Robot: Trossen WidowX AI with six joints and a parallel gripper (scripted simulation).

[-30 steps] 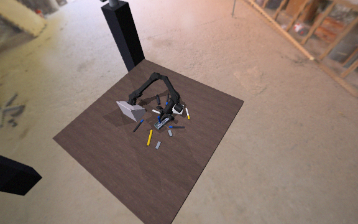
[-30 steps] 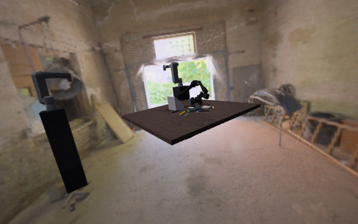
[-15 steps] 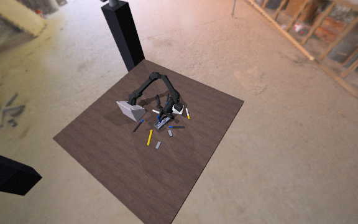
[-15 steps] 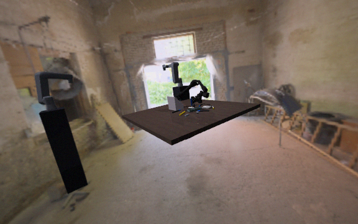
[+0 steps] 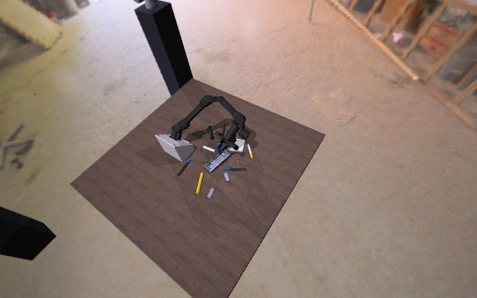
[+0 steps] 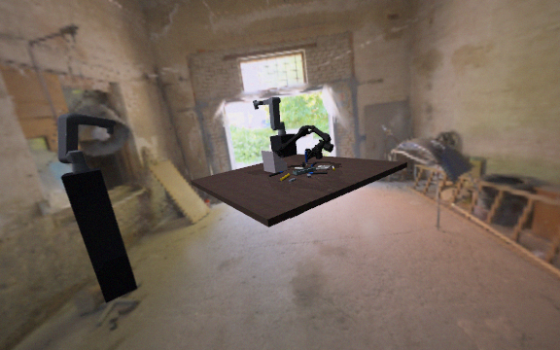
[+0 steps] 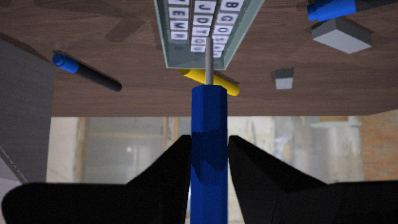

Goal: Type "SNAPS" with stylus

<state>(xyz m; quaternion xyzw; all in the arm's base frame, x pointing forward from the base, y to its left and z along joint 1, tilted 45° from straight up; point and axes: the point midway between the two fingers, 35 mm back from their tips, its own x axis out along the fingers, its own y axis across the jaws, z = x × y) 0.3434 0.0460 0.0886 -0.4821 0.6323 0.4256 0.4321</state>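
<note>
My gripper tip is now 3 cm short of the white pad, 15 cm to the right of it and 10 cm above it.
</note>
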